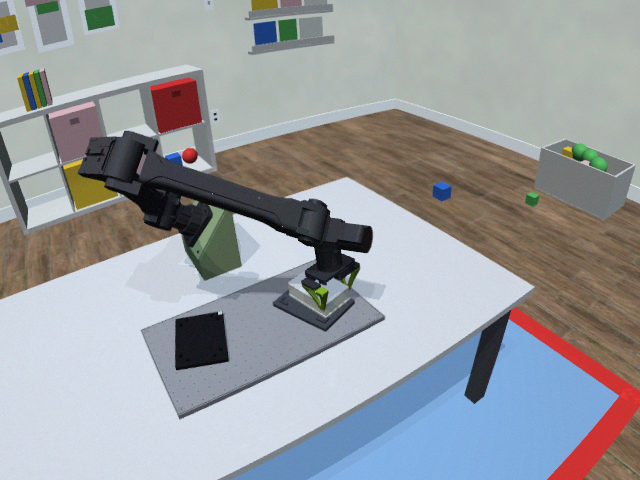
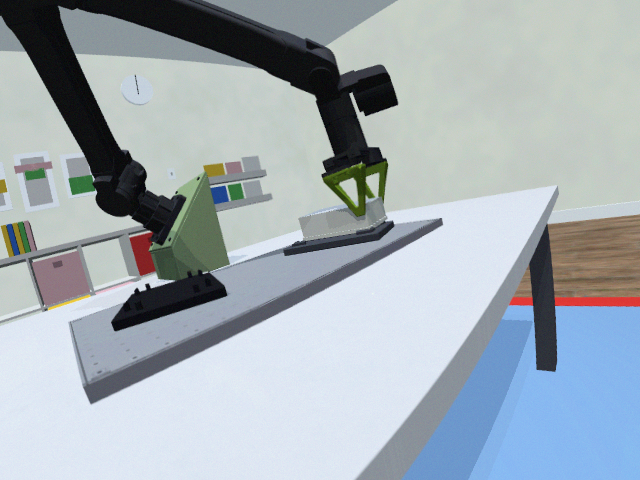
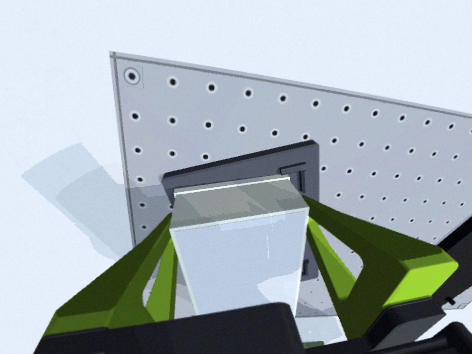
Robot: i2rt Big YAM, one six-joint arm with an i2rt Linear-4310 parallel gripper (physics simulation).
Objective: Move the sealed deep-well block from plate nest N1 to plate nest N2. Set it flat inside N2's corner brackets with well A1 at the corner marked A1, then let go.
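Places are measured from the arm's base along level axes (x ahead, y left, z up), in centimetres.
Where they show: gripper, fingertip midpoint: (image 1: 334,300) (image 2: 371,211) (image 3: 238,210); arm's base, origin of the base link: (image 1: 198,223) (image 2: 170,220).
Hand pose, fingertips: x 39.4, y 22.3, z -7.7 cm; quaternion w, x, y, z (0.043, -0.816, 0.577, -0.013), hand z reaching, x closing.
Things, the pixels of their top centre, and the offset from my fingertips. "pt": a spot on its surface instead. Level surfaces: height alone.
- sealed deep-well block, middle of its top: (image 3: 246,288) (image 2: 340,205) (image 1: 318,283) dy -1.8, dx -5.1, dz +2.1 cm
- black plate nest, middle of its top: (image 3: 257,244) (image 2: 339,230) (image 1: 313,299) dy -3.4, dx -4.9, dz -2.1 cm
- corner bracket, surface spot: (image 3: 298,172) pt dy -4.5, dx +2.5, dz -2.7 cm
- second black nest, middle of its top: (image 2: 167,283) (image 1: 198,334) dy -32.3, dx -5.7, dz -1.7 cm
- white table, its level: dz -5.2 cm
The sealed deep-well block (image 1: 298,288) (image 2: 328,221) (image 3: 238,253) is a white box with a shiny film top. It sits low on the black plate nest (image 1: 328,324) (image 2: 318,245) (image 3: 234,168) at the right end of the grey perforated baseplate (image 1: 270,343) (image 2: 270,281) (image 3: 234,112), and its bottom looks level with the nest. My gripper (image 1: 332,288) (image 2: 370,206) (image 3: 238,210) comes straight down over it, its green fingers shut on the block's two long sides. A corner bracket (image 3: 298,172) shows just beyond the block. A second black nest (image 1: 200,340) (image 2: 166,297) lies bare at the baseplate's left end.
The arm's green base (image 1: 218,248) (image 2: 194,229) stands on the white table (image 1: 413,267) behind the baseplate. The table's right edge drops to a blue floor mat. Shelves and small coloured cubes stand far off in the room.
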